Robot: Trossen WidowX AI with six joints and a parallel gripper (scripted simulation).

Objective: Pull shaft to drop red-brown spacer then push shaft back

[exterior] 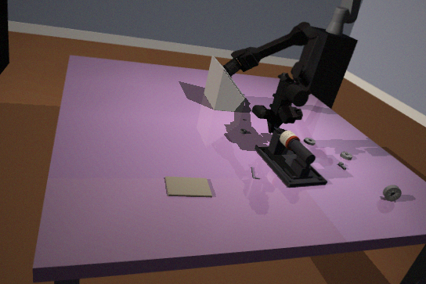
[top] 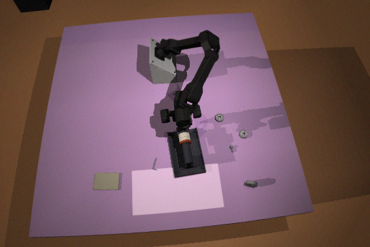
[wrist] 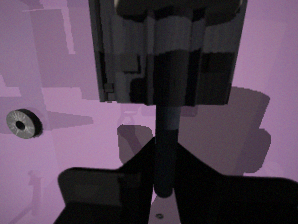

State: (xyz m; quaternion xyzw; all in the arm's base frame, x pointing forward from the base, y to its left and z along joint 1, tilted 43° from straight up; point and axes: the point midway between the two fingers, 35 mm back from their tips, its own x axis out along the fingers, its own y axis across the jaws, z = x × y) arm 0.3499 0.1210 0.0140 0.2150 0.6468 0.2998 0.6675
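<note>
My gripper tip is now 60 mm short of the dark shaft, 30 mm below it and 10 mm to the right of it. Round my gripper tip: red-brown spacer (130 mm ahead, 30 mm above, 20 mm to the left); tan plate (360 mm to the right, 270 mm ahead, 40 mm below); white spacer (110 mm ahead, 30 mm above, 10 mm to the left).
</note>
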